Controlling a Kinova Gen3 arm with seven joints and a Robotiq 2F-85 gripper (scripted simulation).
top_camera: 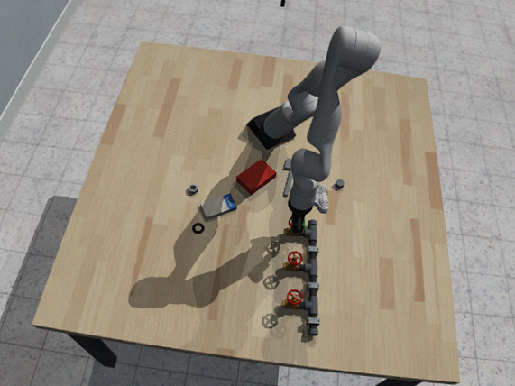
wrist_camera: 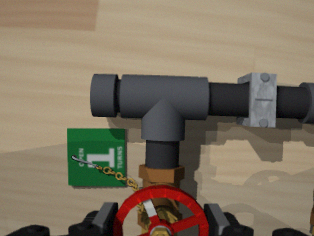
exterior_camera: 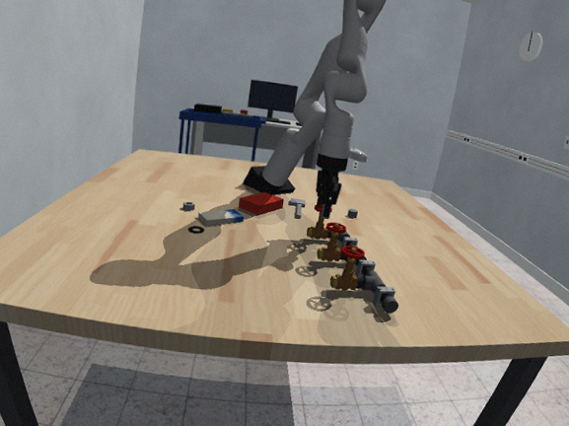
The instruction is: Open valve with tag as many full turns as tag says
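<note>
Right now my hand is 6 cm past the green tag and 9 cm above it. From my hand the other things lie so: red block: 16 cm behind, 19 cm to the right, 7 cm below; then grey hammer: 23 cm behind, 9 cm to the right, 8 cm below.
</note>
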